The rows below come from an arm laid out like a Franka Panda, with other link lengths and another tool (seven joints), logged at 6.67 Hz.
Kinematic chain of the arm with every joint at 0, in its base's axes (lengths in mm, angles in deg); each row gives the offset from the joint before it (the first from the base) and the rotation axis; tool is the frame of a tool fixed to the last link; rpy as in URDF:
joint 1: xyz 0 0 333 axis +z
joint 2: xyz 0 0 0 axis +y
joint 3: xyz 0 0 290.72 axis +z
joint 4: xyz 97.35 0 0 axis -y
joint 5: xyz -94.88 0 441.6 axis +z
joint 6: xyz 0 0 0 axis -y
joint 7: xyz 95.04 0 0 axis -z
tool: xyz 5 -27 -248.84 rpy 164.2 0 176.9
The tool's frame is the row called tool.
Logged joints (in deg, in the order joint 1, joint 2, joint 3, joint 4, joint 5, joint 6, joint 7), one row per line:
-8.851, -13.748, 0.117, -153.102, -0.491, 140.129, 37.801
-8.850, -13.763, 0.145, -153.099, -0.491, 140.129, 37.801
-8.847, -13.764, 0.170, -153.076, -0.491, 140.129, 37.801
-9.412, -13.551, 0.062, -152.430, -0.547, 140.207, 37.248
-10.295, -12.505, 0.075, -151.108, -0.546, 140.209, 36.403
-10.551, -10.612, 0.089, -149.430, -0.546, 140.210, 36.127
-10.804, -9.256, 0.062, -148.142, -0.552, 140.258, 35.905
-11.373, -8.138, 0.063, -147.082, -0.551, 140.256, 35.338
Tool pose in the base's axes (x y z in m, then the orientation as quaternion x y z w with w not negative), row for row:
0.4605, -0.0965, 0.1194, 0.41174, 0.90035, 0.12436, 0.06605
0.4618, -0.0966, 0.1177, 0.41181, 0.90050, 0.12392, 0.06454
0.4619, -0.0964, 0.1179, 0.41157, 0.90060, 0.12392, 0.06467
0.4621, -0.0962, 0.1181, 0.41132, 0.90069, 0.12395, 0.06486
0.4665, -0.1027, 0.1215, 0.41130, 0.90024, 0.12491, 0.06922
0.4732, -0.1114, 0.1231, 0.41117, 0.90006, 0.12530, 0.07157
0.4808, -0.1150, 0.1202, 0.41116, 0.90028, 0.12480, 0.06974
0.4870, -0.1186, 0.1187, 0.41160, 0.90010, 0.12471, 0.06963
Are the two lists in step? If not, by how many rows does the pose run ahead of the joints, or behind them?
The pose runs 1 row behind the joints: the pose in row i belongs to the joints in row i - 1.
